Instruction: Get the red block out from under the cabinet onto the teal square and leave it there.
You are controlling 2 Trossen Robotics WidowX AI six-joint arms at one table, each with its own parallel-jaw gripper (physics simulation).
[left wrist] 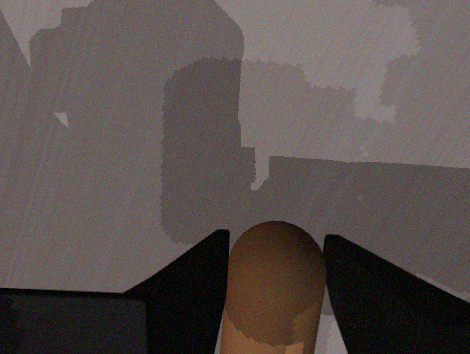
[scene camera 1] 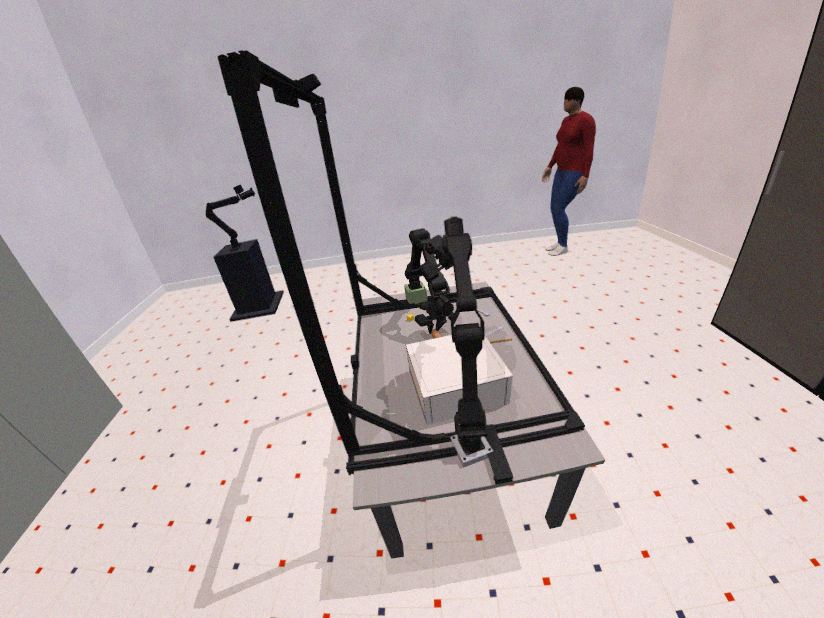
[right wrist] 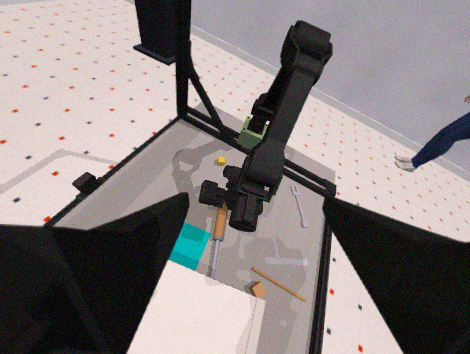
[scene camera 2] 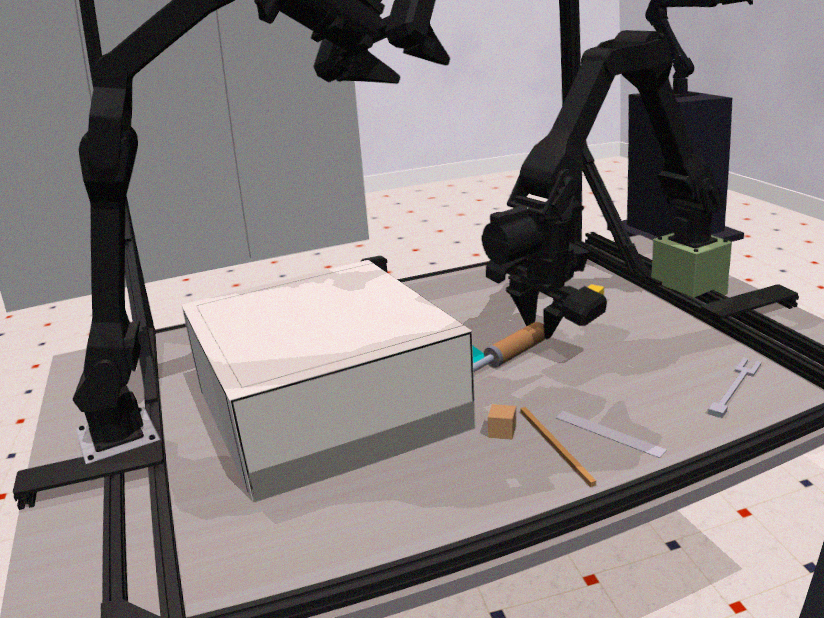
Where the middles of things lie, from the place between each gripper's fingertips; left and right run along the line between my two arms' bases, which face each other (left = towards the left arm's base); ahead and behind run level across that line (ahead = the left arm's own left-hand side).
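From my right hand: white cabinet (scene camera 2: 307,378), 350 mm below, 180 mm to the right; tan cube (scene camera 2: 502,418), 410 mm below, 170 mm ahead; wooden-handled tool (scene camera 2: 497,354), 400 mm below, 30 mm ahead; teal square (right wrist: 191,242), 420 mm below, 60 mm behind, 30 mm to the left.
My left hand: 5 cm past the teal square, 14 cm to the left of it, 2 cm above it. From my left hand: tan cube, 18 cm ahead, 17 cm to the right; flat grey ruler (scene camera 2: 614,435), 26 cm ahead, 6 cm to the right, 2 cm below; wooden-handled tool, 4 cm ahead, 17 cm to the right. Teal square, by its middle, nearer to my left hand than to my right hand.
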